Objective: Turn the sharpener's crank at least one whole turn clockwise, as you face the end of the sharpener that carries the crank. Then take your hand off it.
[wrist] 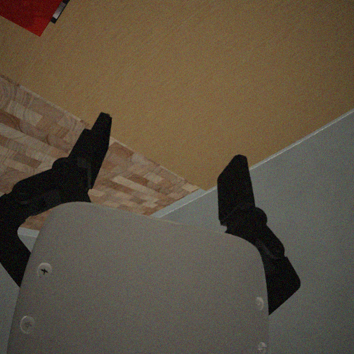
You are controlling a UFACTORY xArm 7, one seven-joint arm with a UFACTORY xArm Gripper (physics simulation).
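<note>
The sharpener and its crank do not show in the wrist view. My gripper is open, its two black fingers spread wide with no object between them. Behind the fingers show a tan surface, a wood-block patterned surface and a grey surface. The grey housing of the hand hides the bottom middle of the view.
Part of a red object with a small black and silver piece at its side shows at the top left. The tan surface meets the wood-block surface at left and the grey surface at right, along straight edges.
</note>
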